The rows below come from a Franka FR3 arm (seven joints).
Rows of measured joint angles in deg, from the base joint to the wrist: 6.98, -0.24, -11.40, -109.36, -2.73, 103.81, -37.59; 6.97, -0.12, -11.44, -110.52, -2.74, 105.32, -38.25; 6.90, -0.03, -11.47, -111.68, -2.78, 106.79, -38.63; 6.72, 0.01, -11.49, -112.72, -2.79, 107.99, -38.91; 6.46, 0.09, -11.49, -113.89, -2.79, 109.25, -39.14; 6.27, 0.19, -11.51, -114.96, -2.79, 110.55, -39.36; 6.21, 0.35, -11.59, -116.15, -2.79, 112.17, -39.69; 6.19, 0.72, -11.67, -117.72, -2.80, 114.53, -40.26; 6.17, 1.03, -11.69, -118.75, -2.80, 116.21, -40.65; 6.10, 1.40, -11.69, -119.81, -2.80, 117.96, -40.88; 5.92, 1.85, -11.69, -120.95, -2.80, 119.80, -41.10; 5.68, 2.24, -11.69, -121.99, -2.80, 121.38, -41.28
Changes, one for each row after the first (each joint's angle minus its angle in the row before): -0.01, 0.12, -0.04, -1.16, -0.01, 1.51, -0.66; -0.07, 0.09, -0.03, -1.16, -0.04, 1.47, -0.38; -0.18, 0.04, -0.02, -1.04, -0.01, 1.20, -0.28; -0.26, 0.08, 0.00, -1.17, 0.00, 1.26, -0.23; -0.19, 0.10, -0.02, -1.07, 0.00, 1.30, -0.22; -0.06, 0.16, -0.08, -1.19, 0.00, 1.62, -0.33; -0.02, 0.37, -0.08, -1.57, -0.01, 2.36, -0.57; -0.02, 0.31, -0.02, -1.03, 0.00, 1.68, -0.39; -0.07, 0.37, 0.00, -1.06, 0.00, 1.75, -0.23; -0.18, 0.45, 0.00, -1.14, 0.00, 1.84, -0.22; -0.24, 0.39, 0.00, -1.04, 0.00, 1.58, -0.18
